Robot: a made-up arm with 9 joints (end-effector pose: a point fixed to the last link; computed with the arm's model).
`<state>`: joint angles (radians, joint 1 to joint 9).
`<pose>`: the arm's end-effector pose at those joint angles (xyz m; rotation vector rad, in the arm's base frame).
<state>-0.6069 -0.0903 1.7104 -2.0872 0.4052 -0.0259 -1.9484 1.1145 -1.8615</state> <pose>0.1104 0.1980 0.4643 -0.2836 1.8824 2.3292</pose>
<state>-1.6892 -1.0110 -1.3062 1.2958 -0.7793 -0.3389 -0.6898 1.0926 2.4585</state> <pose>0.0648 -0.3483 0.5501 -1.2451 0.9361 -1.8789</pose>
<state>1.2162 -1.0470 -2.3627 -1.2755 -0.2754 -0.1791 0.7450 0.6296 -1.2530</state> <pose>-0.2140 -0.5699 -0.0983 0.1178 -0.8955 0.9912</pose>
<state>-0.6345 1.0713 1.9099 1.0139 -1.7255 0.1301 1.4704 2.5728 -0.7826</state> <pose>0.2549 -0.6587 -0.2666 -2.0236 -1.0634 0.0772</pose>
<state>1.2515 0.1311 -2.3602 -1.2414 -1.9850 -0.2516 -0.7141 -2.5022 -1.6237</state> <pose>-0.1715 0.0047 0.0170 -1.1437 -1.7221 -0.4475</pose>
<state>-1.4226 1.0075 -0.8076 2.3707 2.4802 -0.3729 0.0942 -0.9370 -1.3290</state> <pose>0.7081 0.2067 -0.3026 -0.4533 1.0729 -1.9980</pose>
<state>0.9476 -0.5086 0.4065 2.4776 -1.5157 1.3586 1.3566 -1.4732 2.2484</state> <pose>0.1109 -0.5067 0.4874 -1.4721 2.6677 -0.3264</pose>
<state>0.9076 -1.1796 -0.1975 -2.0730 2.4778 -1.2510 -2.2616 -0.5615 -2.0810</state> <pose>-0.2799 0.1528 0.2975 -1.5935 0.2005 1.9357</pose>
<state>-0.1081 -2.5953 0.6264 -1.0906 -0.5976 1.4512 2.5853 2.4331 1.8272</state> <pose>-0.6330 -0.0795 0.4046 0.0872 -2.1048 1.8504</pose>
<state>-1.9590 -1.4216 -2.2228 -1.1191 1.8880 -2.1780 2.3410 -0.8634 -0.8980</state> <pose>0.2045 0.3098 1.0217 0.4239 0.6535 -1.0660</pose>
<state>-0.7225 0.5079 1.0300 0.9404 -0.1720 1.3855 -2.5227 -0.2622 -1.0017</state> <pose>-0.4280 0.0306 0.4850 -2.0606 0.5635 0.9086</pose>
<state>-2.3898 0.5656 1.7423 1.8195 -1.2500 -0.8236 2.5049 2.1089 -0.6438</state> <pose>0.3759 0.4475 -0.0598 -0.8510 -1.9201 0.8380</pose>
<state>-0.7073 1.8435 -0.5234 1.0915 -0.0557 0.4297 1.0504 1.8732 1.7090</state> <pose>-0.2080 -0.6299 0.5243 0.7428 -1.7027 0.3823</pose>
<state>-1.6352 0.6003 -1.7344 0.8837 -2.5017 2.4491 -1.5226 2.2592 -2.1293</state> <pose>0.4161 -0.0606 0.3172 1.2641 1.6762 1.9219</pose>
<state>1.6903 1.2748 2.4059 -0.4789 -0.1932 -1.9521 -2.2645 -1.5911 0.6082</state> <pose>-0.3599 -0.1540 0.1231 0.8363 -2.5274 1.6289</pose>
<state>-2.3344 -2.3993 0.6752 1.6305 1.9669 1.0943 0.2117 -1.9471 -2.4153</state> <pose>0.5875 -0.3181 -0.2360 1.4074 1.0607 2.3850</pose>
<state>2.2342 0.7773 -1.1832 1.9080 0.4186 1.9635 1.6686 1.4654 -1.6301</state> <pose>-0.2322 1.0763 0.1786 0.4419 -0.3289 -1.9424</pose>
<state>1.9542 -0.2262 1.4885 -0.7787 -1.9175 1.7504 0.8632 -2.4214 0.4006</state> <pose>-0.5962 0.0705 0.7250 0.6380 -1.7699 -2.3264</pose>
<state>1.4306 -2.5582 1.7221 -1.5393 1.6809 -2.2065 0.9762 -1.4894 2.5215</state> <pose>-0.5730 -0.6457 -0.3444 0.7412 0.2109 -0.9207</pose>
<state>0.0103 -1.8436 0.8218 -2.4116 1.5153 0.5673 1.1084 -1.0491 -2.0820</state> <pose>-0.6207 -0.2728 -0.4228 -1.0448 -0.6259 -0.5255</pose>
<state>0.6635 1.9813 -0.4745 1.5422 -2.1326 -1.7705 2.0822 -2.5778 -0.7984</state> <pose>0.1598 -0.6590 -0.2261 -1.4442 -2.1063 0.5262</pose>
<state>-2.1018 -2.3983 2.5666 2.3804 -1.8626 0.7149 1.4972 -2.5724 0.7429</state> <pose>0.2273 -0.4804 0.3096 0.1223 -0.4300 -1.8906</pose>
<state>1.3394 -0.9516 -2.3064 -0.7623 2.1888 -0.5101 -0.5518 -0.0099 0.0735</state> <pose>-0.3005 0.2489 0.6405 -0.7755 2.6158 -0.3821</pose>
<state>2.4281 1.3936 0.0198 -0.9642 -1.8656 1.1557 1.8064 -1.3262 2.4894</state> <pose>-0.7237 0.0243 0.1441 -0.2541 -1.4692 -1.3445</pose>
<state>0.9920 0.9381 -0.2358 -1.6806 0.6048 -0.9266 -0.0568 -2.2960 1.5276</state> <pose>-0.6010 0.4094 -0.0707 2.2525 1.9526 -0.1269</pose>
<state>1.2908 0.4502 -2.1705 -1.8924 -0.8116 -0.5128 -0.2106 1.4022 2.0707</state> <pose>-0.0127 -0.5341 0.2703 1.1898 -0.0452 -0.8163</pose>
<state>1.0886 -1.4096 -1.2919 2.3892 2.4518 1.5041 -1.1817 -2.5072 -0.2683</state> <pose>-0.0868 -0.0275 0.3799 -0.4264 -0.8757 -0.5428</pose>
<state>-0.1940 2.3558 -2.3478 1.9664 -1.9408 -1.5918 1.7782 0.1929 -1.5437</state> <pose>-0.0879 -0.8007 0.4107 -2.1544 -0.7558 1.7676</pose>
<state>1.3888 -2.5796 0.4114 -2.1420 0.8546 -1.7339 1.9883 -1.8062 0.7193</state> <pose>-0.1200 0.8331 0.0043 -0.1082 -0.0274 0.1237</pose>
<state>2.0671 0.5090 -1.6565 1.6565 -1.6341 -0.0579 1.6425 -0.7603 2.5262</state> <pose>0.1234 0.0140 0.6080 0.3143 -0.8218 0.6221</pose>
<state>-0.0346 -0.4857 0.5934 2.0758 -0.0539 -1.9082 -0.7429 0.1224 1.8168</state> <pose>-0.4313 0.1533 0.2109 0.4868 1.5697 -1.8040</pose>
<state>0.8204 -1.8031 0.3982 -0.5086 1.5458 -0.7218 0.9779 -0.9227 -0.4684</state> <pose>-0.4789 0.4669 -0.5257 0.8522 -1.9449 1.2833</pose>
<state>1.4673 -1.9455 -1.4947 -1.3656 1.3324 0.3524 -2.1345 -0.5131 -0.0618</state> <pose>0.3035 0.2761 0.2341 -0.7487 1.4195 -1.3641</pose>
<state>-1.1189 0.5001 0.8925 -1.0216 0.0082 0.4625 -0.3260 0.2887 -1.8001</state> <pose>0.0112 -0.1011 0.1401 -0.1454 -0.5413 -1.7427</pose>
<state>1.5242 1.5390 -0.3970 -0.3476 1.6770 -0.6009 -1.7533 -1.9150 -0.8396</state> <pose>-0.5504 0.1001 0.1998 1.0494 0.8292 2.1173</pose>
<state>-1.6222 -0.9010 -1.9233 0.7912 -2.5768 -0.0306 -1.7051 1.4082 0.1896</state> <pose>0.1753 -0.0392 0.2900 2.2725 1.4159 -0.4202</pose>
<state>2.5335 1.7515 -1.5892 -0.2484 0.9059 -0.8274 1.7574 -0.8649 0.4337</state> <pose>-0.0187 -0.0801 -0.6287 -1.6604 0.6832 -1.4230</pose>
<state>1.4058 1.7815 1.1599 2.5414 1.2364 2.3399 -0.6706 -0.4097 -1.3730</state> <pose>-0.2911 -0.0418 0.4504 1.9659 1.7232 1.5022</pose>
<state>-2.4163 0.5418 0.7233 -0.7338 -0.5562 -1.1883 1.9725 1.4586 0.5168</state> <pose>0.4591 0.3088 -0.2022 -0.1371 1.4508 -0.4222</pose>
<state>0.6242 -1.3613 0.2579 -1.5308 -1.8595 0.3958 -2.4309 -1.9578 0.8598</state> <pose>0.0801 0.2088 0.4538 -0.9348 -2.7023 -0.6535</pose>
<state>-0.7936 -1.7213 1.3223 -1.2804 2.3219 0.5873 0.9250 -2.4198 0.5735</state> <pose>0.3331 0.1631 -0.5907 -2.2210 -0.6405 0.8598</pose>
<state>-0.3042 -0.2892 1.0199 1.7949 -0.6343 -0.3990 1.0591 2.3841 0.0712</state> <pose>0.4856 0.3103 0.5927 1.3844 2.4399 0.8458</pose>
